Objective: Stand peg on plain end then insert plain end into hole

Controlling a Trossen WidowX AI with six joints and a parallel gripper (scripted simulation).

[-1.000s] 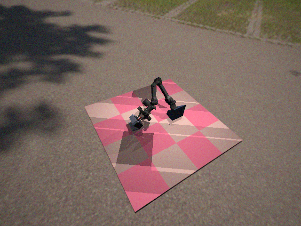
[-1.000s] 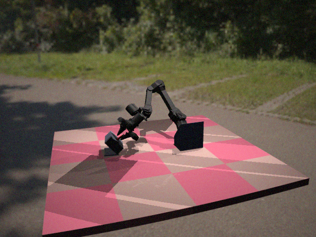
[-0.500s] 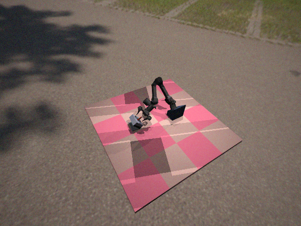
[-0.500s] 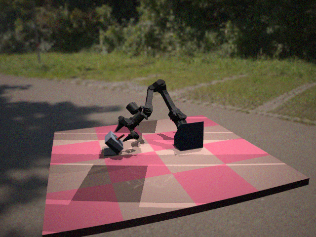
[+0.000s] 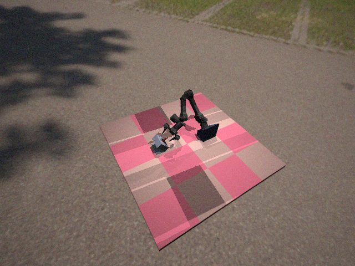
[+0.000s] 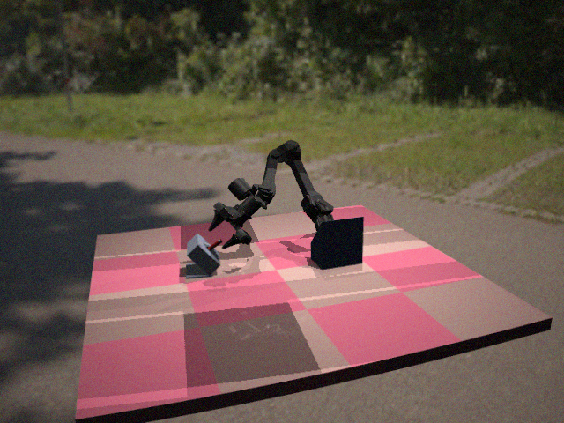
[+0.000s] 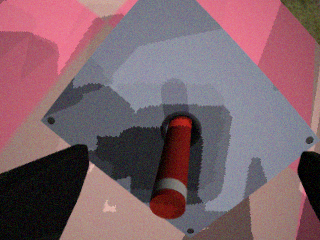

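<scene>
My gripper tip is now 2 cm above the peg. Also, from my gripper tip: sloped panel 5 cm below, 5 cm ahead, 1 cm to the right.
</scene>
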